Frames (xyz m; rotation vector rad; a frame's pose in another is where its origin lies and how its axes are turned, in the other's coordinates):
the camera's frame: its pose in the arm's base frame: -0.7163 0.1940 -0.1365 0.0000 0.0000 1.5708
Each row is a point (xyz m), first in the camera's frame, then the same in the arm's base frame.
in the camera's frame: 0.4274 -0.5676 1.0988
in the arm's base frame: -0.1487 0.6214 0.9623
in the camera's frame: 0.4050 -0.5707 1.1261
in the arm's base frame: -0.1456 0.5990 0.9896
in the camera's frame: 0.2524 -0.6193 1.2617
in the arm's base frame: -0.0970 0.4464 1.1252
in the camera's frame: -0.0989 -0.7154 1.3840
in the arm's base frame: -0.0009 0.0951 1.2475
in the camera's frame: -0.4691 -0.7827 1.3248
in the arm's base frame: 0.0664 -0.2751 1.1883
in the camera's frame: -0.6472 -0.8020 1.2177
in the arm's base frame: 0.0857 -0.4532 1.0812
